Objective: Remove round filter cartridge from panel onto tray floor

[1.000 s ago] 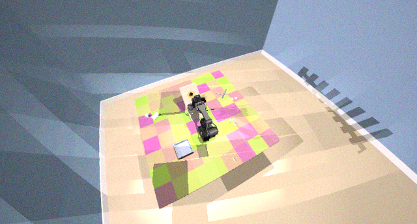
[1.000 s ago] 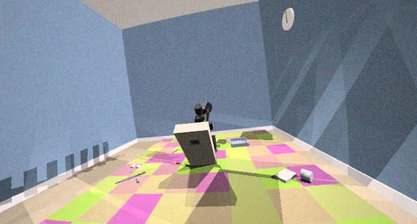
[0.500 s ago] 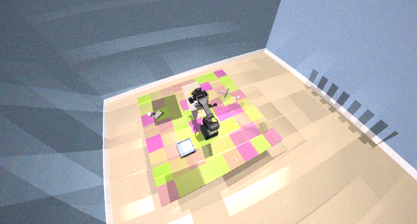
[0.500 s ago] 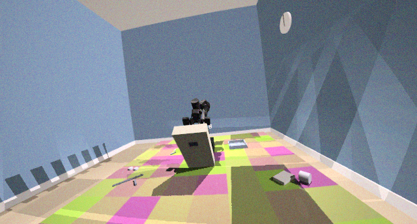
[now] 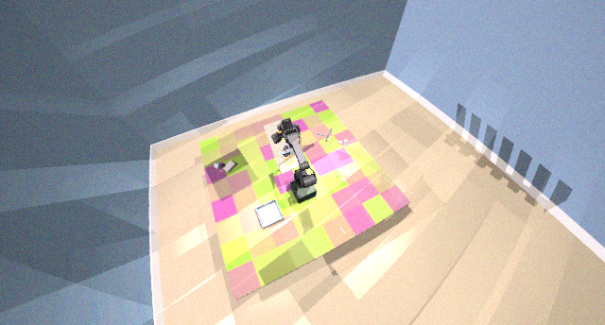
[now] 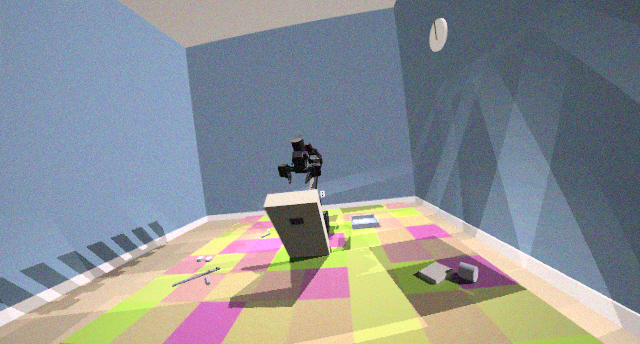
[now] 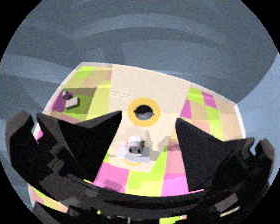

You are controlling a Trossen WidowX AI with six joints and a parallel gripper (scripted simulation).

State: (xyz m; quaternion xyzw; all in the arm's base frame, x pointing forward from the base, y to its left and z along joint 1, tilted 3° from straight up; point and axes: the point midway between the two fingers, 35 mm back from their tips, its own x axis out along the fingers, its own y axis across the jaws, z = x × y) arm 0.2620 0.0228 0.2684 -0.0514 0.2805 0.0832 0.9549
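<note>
My gripper tip is 20 mm past the round cartridge and 160 mm above it. Also, from my gripper tip: service panel: 20 mm ahead, 10 mm to the left, 180 mm below; beige block: 80 mm ahead, 470 mm to the left, 330 mm below; grey tray: 400 mm behind, 230 mm to the left, 320 mm below.
</note>
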